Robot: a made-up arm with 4 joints.
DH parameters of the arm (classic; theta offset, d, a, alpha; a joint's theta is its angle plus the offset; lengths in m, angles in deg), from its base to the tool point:
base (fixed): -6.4 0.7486 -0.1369 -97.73
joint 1: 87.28 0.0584 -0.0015 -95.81
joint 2: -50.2 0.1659 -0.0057 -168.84
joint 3: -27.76 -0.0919 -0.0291 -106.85
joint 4: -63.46 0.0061 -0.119 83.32
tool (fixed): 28.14 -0.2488 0 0
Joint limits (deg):
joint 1: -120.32..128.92
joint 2: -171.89..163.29
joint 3: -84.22..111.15
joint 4: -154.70..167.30
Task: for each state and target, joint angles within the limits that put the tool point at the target. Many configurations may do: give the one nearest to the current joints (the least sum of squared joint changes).
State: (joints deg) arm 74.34 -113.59 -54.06 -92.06
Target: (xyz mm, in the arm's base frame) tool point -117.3 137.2 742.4
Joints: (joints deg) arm 44.83 -83.10 -47.67 -132.23
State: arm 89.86 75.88 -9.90 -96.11
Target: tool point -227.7 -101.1 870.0
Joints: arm 88.78 80.00 -14.65 -86.27
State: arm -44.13 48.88 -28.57 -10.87
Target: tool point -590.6 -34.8 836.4
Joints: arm 6.58 57.61 -43.57 -7.93
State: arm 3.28 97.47 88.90 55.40
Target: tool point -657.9 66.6 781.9
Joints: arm -3.73 109.48 69.75 57.30
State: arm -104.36 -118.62 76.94 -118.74
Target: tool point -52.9 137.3 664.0
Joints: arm -53.40 -128.65 91.66 -154.39
